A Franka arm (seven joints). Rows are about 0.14 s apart.
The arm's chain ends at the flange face. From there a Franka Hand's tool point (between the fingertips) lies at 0.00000 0.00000 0.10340 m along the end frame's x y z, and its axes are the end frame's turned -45 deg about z.
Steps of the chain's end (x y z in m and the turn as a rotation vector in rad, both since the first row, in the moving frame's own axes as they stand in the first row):
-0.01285, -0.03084, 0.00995, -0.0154, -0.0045, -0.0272
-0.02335, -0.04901, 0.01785, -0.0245, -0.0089, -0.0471
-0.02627, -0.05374, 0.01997, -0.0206, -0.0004, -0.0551
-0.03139, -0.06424, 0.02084, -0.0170, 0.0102, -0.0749
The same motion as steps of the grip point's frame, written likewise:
0.01128, -0.03008, 0.00994, -0.0077, -0.0141, -0.0272
0.01573, -0.04997, 0.01781, -0.0110, -0.0236, -0.0471
0.01793, -0.05506, 0.01995, -0.0143, -0.0148, -0.0551
0.02281, -0.06562, 0.02082, -0.0192, -0.0048, -0.0749

